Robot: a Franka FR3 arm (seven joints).
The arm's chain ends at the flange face. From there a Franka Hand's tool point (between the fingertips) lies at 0.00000 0.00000 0.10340 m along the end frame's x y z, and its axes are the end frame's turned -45 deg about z.
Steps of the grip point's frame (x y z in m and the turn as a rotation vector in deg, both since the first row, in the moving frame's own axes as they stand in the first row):
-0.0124 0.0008 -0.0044 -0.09 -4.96 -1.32
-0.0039 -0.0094 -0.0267 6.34 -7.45 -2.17
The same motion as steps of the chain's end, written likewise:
-0.0021 0.0028 -0.0040 -3.57 -3.44 -1.32
0.0081 -0.0056 -0.0252 -0.78 -9.75 -2.17

